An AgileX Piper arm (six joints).
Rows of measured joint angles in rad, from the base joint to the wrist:
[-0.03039, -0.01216, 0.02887, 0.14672, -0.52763, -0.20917]
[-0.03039, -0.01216, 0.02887, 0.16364, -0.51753, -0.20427]
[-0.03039, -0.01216, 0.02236, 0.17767, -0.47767, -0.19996]
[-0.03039, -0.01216, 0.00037, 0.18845, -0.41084, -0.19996]
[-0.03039, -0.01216, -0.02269, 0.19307, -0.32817, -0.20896]
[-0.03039, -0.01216, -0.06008, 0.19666, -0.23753, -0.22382]
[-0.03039, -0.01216, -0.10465, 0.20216, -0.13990, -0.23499]
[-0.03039, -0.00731, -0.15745, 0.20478, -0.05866, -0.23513]
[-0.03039, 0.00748, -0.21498, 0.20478, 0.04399, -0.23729]
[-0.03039, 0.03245, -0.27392, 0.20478, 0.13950, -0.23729]
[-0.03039, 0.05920, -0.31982, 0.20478, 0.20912, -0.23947]
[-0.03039, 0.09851, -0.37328, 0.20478, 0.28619, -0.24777]
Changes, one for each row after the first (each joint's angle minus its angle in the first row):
[0.00000, 0.00000, 0.00000, 0.01692, 0.01010, 0.00490]
[0.00000, 0.00000, -0.00651, 0.03095, 0.04996, 0.00921]
[0.00000, 0.00000, -0.02850, 0.04173, 0.11679, 0.00921]
[0.00000, 0.00000, -0.05156, 0.04635, 0.19946, 0.00021]
[0.00000, 0.00000, -0.08895, 0.04994, 0.29010, -0.01465]
[0.00000, 0.00000, -0.13352, 0.05544, 0.38773, -0.02582]
[0.00000, 0.00485, -0.18632, 0.05806, 0.46897, -0.02596]
[0.00000, 0.01964, -0.24385, 0.05806, 0.57162, -0.02812]
[0.00000, 0.04461, -0.30279, 0.05806, 0.66713, -0.02812]
[0.00000, 0.07136, -0.34869, 0.05806, 0.73675, -0.03030]
[0.00000, 0.11067, -0.40215, 0.05806, 0.81382, -0.03860]

